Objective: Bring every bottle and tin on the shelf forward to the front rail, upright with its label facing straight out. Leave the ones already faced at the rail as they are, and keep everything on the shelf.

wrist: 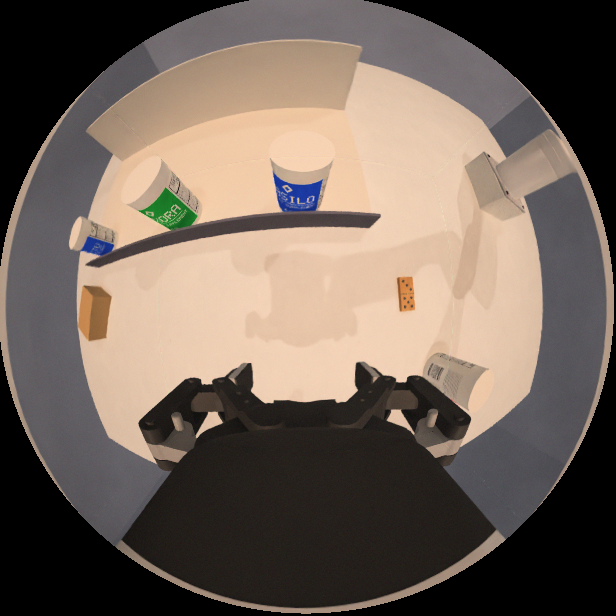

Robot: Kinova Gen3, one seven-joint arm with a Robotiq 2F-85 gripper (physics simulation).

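Note:
In the wrist view my gripper (303, 373) is open and empty, high above the pale surface. A dark front rail (235, 228) curves across the middle. Behind it stand three containers: a blue-labelled tin (301, 172) at the rail with its label facing me, a green-labelled tin (162, 195) at the rail with its label turned partly sideways, and a small blue-labelled one (91, 236) at the far left end. A fourth container (457, 379), white label with small print, stands on my side of the rail at the lower right, beside my right finger.
A beige back wall (229, 86) stands behind the shelf. A brown box (94, 313) sits at the left and an orange domino (406, 293) at the right, both in front of the rail. A grey block on a cylinder (511, 175) is at the upper right.

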